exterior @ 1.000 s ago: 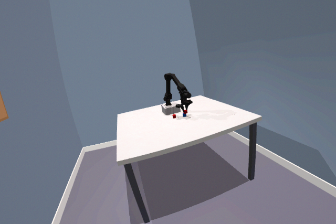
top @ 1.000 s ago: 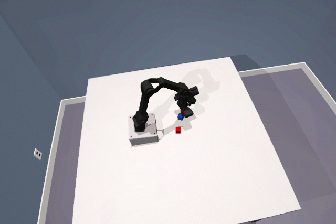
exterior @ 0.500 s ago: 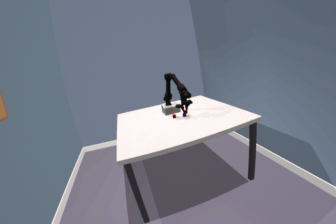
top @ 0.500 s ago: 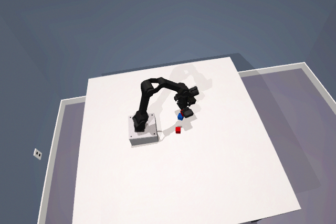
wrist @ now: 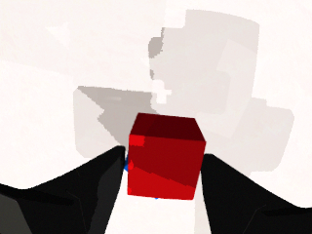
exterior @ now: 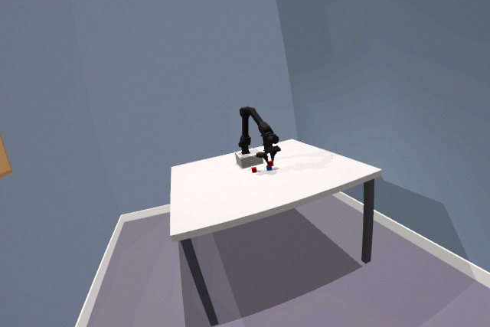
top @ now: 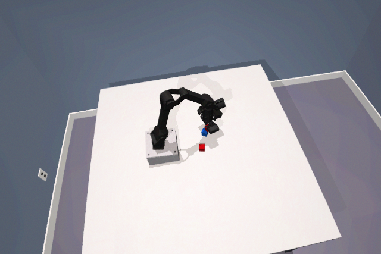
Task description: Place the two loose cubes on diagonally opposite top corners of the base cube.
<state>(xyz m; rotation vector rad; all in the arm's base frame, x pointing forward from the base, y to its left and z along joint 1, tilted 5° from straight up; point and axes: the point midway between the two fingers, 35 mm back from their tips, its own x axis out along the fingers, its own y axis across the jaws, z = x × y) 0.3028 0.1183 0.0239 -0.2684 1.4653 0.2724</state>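
The blue base cube is 2 cm behind my gripper tip, 1 cm to the right of it and 4 cm below it.
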